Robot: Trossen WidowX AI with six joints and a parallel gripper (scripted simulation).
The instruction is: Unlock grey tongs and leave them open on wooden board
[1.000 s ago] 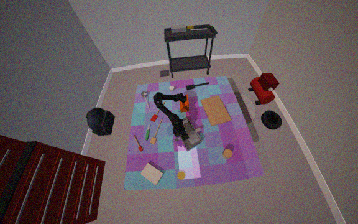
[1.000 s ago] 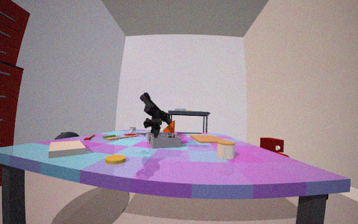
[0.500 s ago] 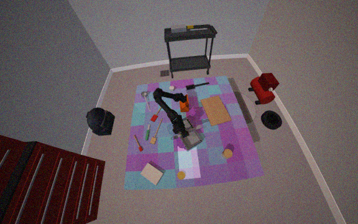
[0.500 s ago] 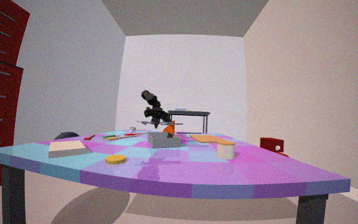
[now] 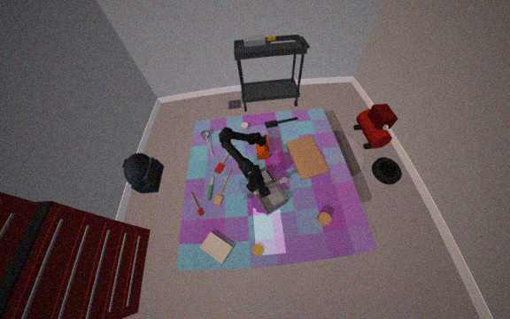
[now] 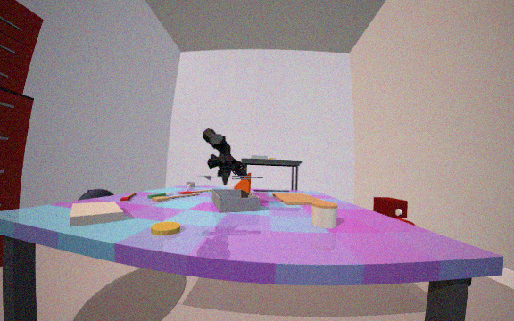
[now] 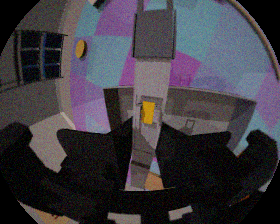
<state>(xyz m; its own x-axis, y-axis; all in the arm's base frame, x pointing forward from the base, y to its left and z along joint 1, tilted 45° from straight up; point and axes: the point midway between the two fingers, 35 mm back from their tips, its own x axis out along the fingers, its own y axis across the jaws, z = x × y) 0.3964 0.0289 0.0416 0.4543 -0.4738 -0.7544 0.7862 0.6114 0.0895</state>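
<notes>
My gripper tip is now 340 mm past the wooden board, 350 mm to the right of it and 90 mm above it. From my gripper tip the other things lie so: pale block: 340 mm ahead, 310 mm to the right, 90 mm below; then grey roasting tin: 60 mm behind, 20 mm to the left, 70 mm below.
</notes>
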